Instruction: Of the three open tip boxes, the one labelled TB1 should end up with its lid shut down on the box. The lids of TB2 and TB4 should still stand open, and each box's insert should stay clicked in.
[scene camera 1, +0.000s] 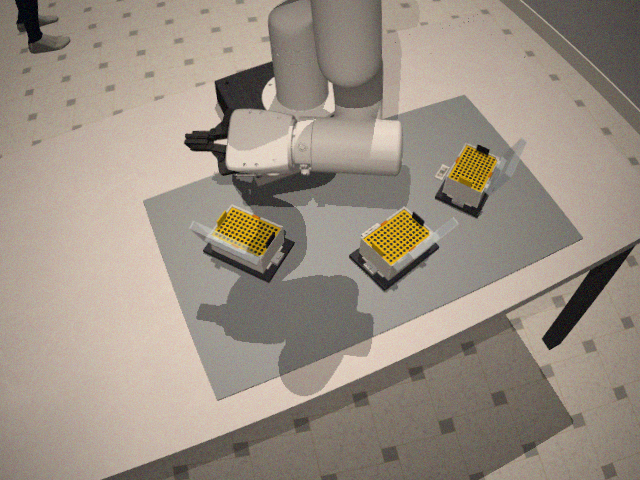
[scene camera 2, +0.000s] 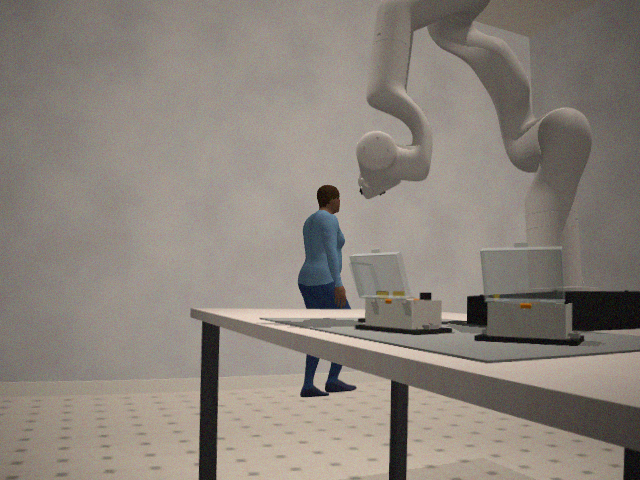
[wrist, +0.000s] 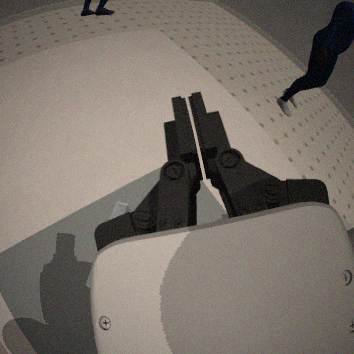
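Three pale grey tip boxes stand on dark bases in scene view 1: a left one (scene camera 1: 269, 256), a middle one (scene camera 1: 382, 264) and a right one (scene camera 1: 461, 195). Their labels are too small to read. The left lid (scene camera 1: 199, 229), middle lid (scene camera 1: 446, 229) and right lid (scene camera 1: 510, 161) are clear and stand open. Yellow inserts (scene camera 1: 245, 229) (scene camera 1: 397, 236) (scene camera 1: 473, 167) sit in the boxes; whether they are clicked in cannot be told. Two boxes (scene camera 2: 426, 314) (scene camera 2: 527, 321) with raised lids show in scene view 2. My gripper (scene camera 1: 188, 140) (wrist: 189, 111) is shut and empty, raised behind the left box.
The boxes stand on a grey mat (scene camera 1: 330, 320) on the pale table (scene camera 1: 103, 310). The black robot base (scene camera 1: 240, 88) is at the back. My forearm hangs over the back of the mat. A person (scene camera 2: 321, 248) stands beyond the table, and another figure (wrist: 325, 55) shows in the wrist view.
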